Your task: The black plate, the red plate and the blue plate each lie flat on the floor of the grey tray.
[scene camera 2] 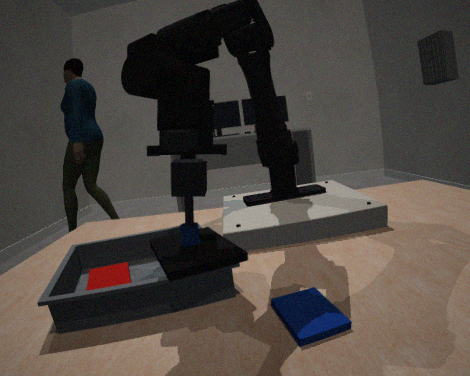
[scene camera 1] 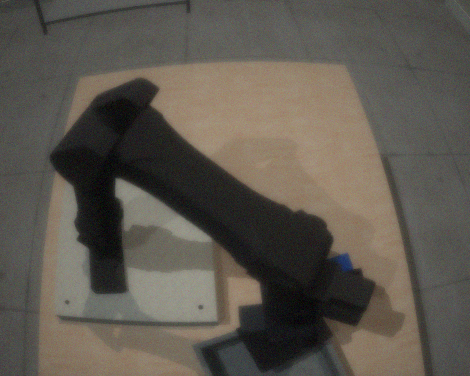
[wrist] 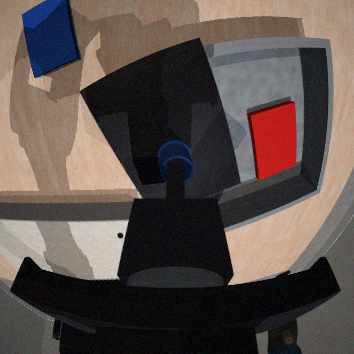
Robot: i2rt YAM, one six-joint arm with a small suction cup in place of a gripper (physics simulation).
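Seen in the pictures: end effector, tool point: [scene camera 2: 190,249] [wrist: 174,148]; arm's base, origin of the base link: [scene camera 2: 284,196] [scene camera 1: 105,245].
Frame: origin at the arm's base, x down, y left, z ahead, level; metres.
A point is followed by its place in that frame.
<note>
The black plate [scene camera 2: 215,252] @[x -0.016, y -0.186, z 0.345 m] [wrist: 165,85] @[x -0.016, y -0.215, z 0.352 m] hangs roughly level on my suction cup [scene camera 2: 190,235] [wrist: 175,157], above the right end of the grey tray [scene camera 1: 215,340] @[x -0.005, y -0.208, z 0.185 m] [scene camera 2: 140,306] @[x 0.027, y -0.285, z 0.385 m] [wrist: 316,120] @[x 0.015, y -0.413, z 0.314 m], and sticks out past its rim. The cup touches the plate's top face away from its middle, and my gripper is shut on it. The red plate [scene camera 2: 109,276] @[x 0.032, y -0.360, z 0.274 m] [wrist: 274,142] @[x 0.032, y -0.357, z 0.275 m] lies flat on the tray floor, toward the end away from the black plate. The blue plate [scene camera 1: 342,262] @[x 0.035, y -0.084, z 0.455 m] [scene camera 2: 310,316] @[x 0.036, y -0.100, z 0.444 m] [wrist: 50,41] @[x 0.035, y -0.102, z 0.420 m] lies flat on the table outside the tray. The arm hides the cup in scene camera 1.
The arm stands on a pale base board [scene camera 1: 165,300] @[x 0.005, y -0.119, z 0.108 m] [scene camera 2: 305,222] @[x 0.008, y -0.021, z 0.208 m] [wrist: 100,240] @[x 0.006, y -0.105, z 0.160 m] beside the tray. A person [scene camera 2: 82,115], two monitors and a desk [scene camera 2: 232,145] are in the background beyond the wooden table [scene camera 1: 280,100] @[x 0.045, y 0.363, z 0.424 m].
</note>
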